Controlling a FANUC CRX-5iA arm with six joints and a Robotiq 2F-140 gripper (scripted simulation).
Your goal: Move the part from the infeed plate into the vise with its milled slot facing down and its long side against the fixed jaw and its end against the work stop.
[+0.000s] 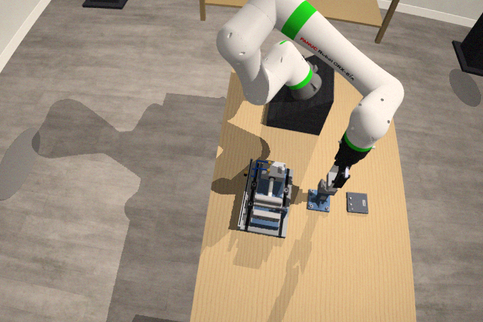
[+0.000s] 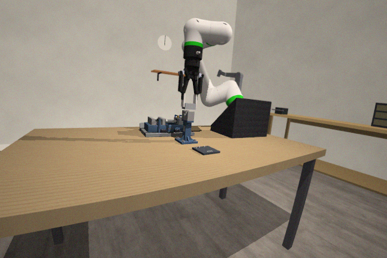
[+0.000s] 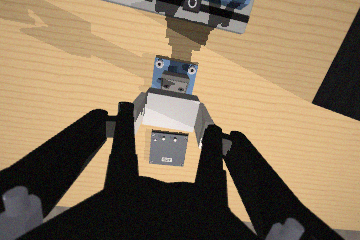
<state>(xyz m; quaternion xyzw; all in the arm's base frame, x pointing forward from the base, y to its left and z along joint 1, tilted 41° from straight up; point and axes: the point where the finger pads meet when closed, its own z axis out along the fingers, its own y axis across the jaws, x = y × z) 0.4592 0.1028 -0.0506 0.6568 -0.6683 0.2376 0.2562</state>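
Now: the moving jaw 220 mm to the right of my hand, 130 mm below it and 60 mm ahead of it. Also, from my hand: V-block post (150 mm below); then part (30 mm below); then work stop (170 mm to the right, 120 mm below, 100 mm ahead).
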